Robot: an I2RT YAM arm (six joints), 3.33 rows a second.
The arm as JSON. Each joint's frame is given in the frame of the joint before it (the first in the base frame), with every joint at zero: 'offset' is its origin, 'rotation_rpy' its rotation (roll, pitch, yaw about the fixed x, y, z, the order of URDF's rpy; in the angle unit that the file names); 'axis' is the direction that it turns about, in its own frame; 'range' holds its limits. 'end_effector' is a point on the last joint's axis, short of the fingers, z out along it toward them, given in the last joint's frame.
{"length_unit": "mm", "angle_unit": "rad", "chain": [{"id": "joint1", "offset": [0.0, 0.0, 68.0], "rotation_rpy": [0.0, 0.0, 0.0], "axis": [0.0, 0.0, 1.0], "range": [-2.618, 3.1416]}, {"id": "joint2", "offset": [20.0, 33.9, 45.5], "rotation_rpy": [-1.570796, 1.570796, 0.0], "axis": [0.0, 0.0, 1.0], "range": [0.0, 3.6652]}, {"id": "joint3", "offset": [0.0, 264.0, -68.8], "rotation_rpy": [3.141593, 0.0, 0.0], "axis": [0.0, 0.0, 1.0], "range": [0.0, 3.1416]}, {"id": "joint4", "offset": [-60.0, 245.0, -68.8], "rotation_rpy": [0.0, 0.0, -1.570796], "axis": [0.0, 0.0, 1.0], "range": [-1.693, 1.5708]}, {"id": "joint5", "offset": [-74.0, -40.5, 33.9], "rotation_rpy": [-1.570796, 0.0, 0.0], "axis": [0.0, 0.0, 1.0], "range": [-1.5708, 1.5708]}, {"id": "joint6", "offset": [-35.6, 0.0, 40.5], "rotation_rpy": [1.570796, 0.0, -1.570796], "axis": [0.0, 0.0, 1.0], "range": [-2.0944, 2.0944]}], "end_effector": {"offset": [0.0, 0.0, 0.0], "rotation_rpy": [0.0, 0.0, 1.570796]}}
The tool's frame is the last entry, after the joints.
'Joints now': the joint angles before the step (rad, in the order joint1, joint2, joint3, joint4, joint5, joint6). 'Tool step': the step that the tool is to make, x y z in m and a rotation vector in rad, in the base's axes. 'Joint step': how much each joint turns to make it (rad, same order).
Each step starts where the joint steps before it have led.
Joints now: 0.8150, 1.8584, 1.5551, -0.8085, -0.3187, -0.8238
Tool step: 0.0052, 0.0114, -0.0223, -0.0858, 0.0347, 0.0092
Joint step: 0.0126, 0.0867, 0.0443, -0.0472, 0.0316, -0.0107
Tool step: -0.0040, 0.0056, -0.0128, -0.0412, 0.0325, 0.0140
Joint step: 0.0169, 0.0321, 0.0016, -0.0214, 0.0043, 0.0016
